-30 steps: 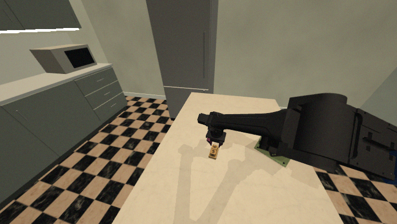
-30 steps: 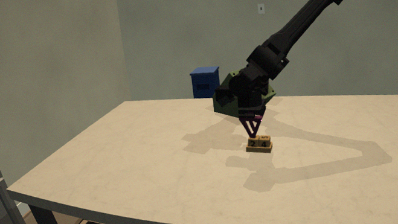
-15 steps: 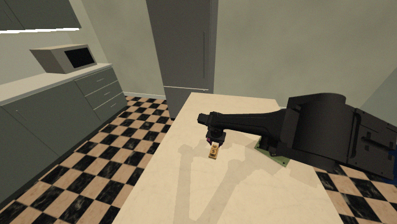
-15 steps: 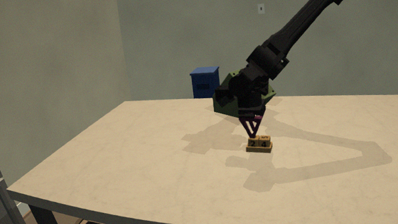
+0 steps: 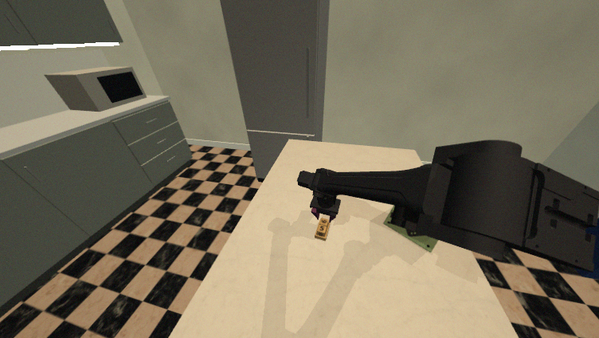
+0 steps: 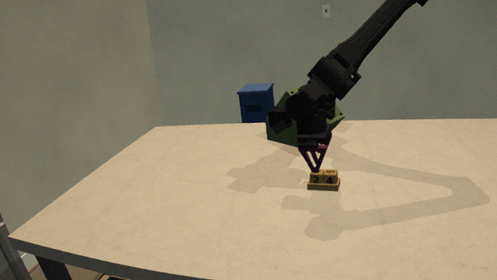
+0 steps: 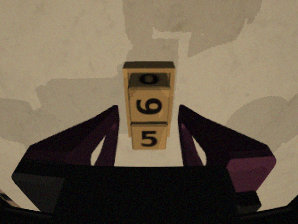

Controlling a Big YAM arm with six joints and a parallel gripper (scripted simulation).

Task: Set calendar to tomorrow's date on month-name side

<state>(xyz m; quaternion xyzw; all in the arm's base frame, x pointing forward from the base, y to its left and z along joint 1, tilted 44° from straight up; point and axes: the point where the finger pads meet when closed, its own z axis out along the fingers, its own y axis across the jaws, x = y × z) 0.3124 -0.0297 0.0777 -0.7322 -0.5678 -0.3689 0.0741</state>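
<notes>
The cube lies 30 mm below my hand. From my hand the other things lie so: wooden tray (50 mm below, 20 mm to the left).
</notes>
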